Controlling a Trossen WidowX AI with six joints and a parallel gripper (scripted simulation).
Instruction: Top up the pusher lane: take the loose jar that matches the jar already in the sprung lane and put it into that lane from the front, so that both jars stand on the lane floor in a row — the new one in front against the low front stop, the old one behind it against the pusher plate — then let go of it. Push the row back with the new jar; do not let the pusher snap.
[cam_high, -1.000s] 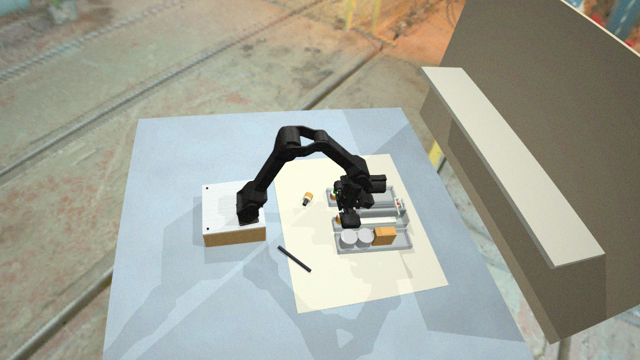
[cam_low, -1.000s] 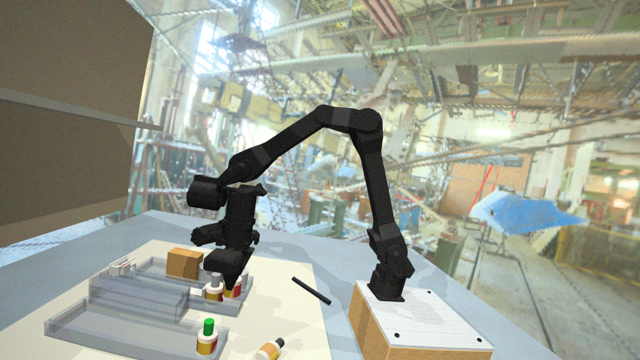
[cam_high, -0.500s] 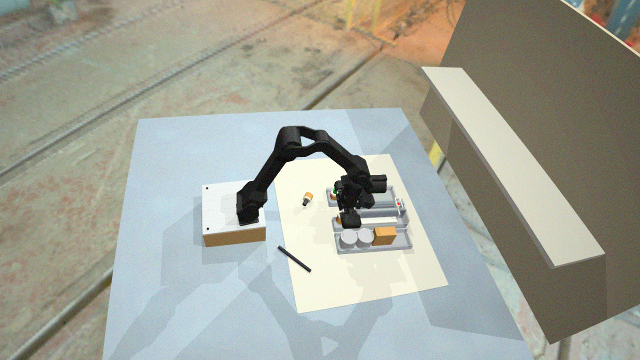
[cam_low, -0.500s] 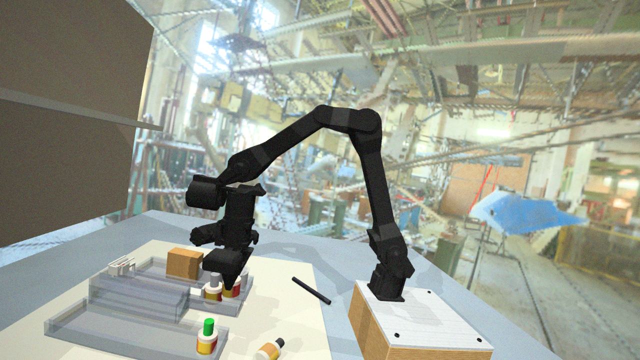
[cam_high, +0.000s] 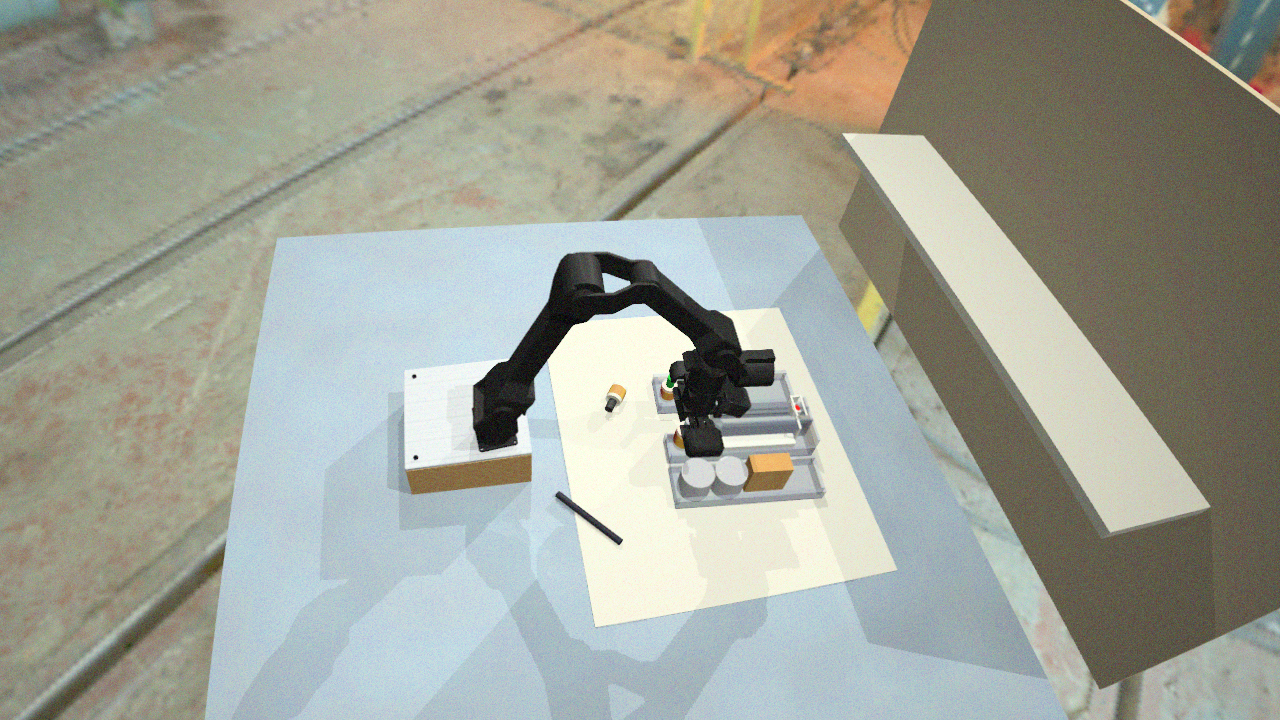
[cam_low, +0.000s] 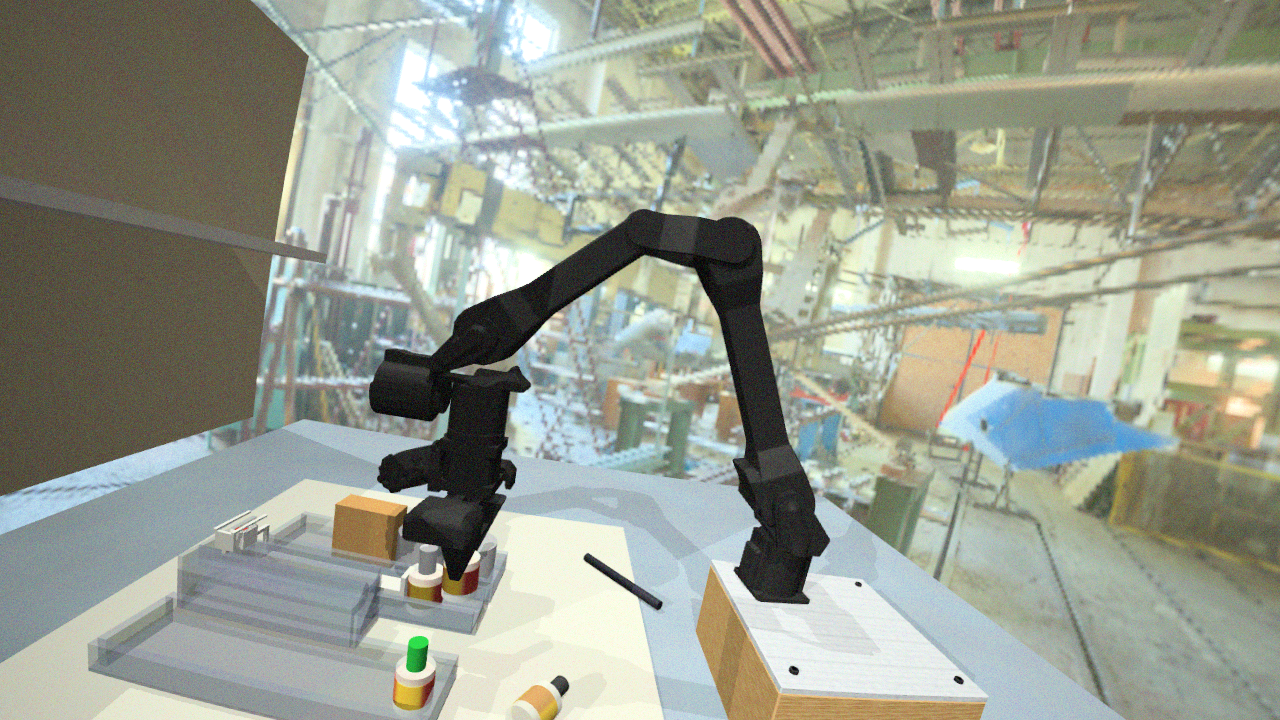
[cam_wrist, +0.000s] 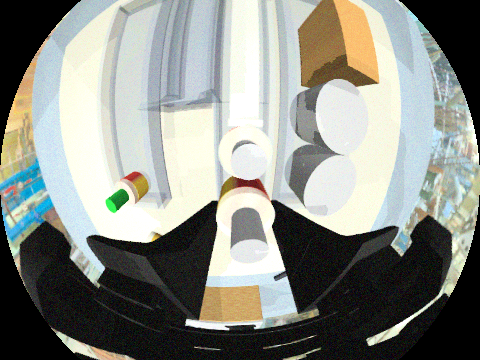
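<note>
My gripper tip is now 15 cm short of the white pusher plate and 1 cm above it. Round my gripper tip: tan box 12 cm ahead, 10 cm to the right, 2 cm below; small bottle 13 cm to the left, 9 cm behind, 4 cm below; black rod 20 cm behind, 9 cm to the right, 5 cm below.
</note>
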